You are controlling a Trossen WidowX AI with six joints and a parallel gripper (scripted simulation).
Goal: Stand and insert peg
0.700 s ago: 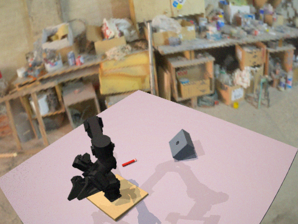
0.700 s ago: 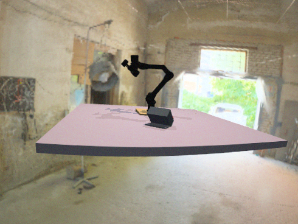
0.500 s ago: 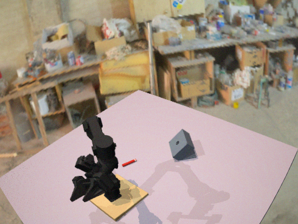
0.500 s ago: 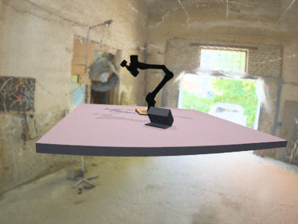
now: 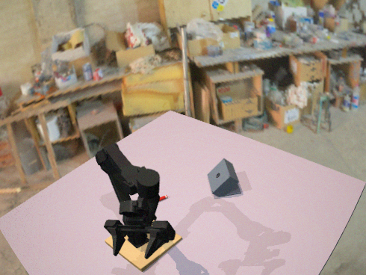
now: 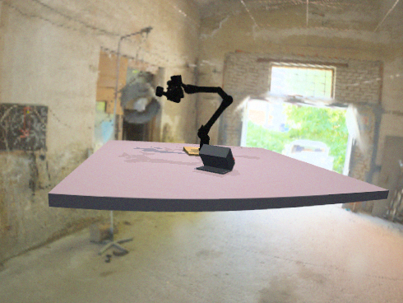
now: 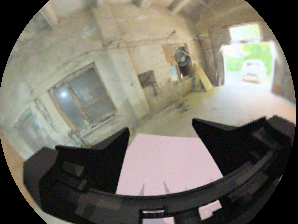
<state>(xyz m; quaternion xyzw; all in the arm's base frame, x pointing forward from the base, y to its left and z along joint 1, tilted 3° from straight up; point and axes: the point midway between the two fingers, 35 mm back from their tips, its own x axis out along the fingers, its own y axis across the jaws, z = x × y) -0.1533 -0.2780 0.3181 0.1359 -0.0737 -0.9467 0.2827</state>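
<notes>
My gripper tip is now 400 mm short of the red peg, 420 mm to the right of it and 330 mm above it. Round my gripper tip: sloped panel: 630 mm ahead, 280 mm to the left, 290 mm below; then grey foot plate: 640 mm ahead, 270 mm to the left, 340 mm below.
</notes>
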